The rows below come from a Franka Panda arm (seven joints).
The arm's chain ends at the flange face. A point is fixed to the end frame.
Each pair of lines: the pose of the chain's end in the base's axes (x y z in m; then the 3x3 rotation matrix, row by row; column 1 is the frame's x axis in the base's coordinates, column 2 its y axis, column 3 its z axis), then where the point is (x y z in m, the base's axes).
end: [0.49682 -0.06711 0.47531], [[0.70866 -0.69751 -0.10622], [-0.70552 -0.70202 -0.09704], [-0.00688 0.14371 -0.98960]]
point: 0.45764 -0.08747 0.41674
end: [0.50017 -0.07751 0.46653], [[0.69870 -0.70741 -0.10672], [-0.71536 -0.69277 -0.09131], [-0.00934 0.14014 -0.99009]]
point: 0.46076 -0.09706 0.40784
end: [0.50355 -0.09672 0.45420], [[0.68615 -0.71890 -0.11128], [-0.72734 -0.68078 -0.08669], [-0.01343 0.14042 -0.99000]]
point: 0.46363 -0.11542 0.39558
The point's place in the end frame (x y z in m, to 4 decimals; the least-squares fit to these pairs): -0.0130 0.0332 0.0641
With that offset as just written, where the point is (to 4 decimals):
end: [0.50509 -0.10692 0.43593], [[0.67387 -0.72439 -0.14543], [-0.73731 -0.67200 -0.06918], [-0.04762 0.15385 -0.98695]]
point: 0.4630 -0.1241 0.3784
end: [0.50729 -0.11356 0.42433], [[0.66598 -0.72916 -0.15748], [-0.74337 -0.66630 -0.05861], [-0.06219 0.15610 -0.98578]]
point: 0.4643 -0.1298 0.3671
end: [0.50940 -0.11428 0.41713], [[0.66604 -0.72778 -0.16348], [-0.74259 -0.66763 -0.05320], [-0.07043 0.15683 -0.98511]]
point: 0.4661 -0.1302 0.3601
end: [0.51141 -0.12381 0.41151], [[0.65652 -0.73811 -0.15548], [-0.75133 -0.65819 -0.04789], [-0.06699 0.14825 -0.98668]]
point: 0.4684 -0.1390 0.3541
